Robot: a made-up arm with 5 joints.
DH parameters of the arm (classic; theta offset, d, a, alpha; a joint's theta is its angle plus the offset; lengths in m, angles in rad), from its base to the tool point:
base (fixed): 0 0 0.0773 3.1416
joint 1: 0 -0.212 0.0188 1.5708
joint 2: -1.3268 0 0.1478 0
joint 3: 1.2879 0 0.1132 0
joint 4: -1.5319 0.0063 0 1.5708
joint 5: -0.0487 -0.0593 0 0
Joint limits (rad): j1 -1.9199..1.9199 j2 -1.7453..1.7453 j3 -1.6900..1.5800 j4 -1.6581..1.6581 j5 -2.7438..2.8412
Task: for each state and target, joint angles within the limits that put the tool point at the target. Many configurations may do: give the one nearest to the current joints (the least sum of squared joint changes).
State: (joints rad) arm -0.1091 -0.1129 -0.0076 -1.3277 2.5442
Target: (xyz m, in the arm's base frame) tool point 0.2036 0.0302 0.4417
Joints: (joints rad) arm -0.1862 -0.2415 0.0794 -1.4152 2.5442
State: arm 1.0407 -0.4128 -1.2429 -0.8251 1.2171
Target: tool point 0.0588 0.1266 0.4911
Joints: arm 1.3764 -0.6674 -1.2358 -0.5236 1.2171
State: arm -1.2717 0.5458 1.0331 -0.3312 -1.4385
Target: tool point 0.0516 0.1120 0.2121
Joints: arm -1.7415 -0.1792 1.3594 -0.3322 -1.4385
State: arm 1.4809 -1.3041 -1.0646 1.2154 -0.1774
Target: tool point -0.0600 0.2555 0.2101
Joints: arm 1.0560 -1.7453 -1.6844 0.7083 -0.1774
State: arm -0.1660 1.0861 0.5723 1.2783 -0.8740
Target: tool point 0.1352 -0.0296 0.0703
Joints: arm 0.5696 1.5314 0.4372 1.0770 -0.8740
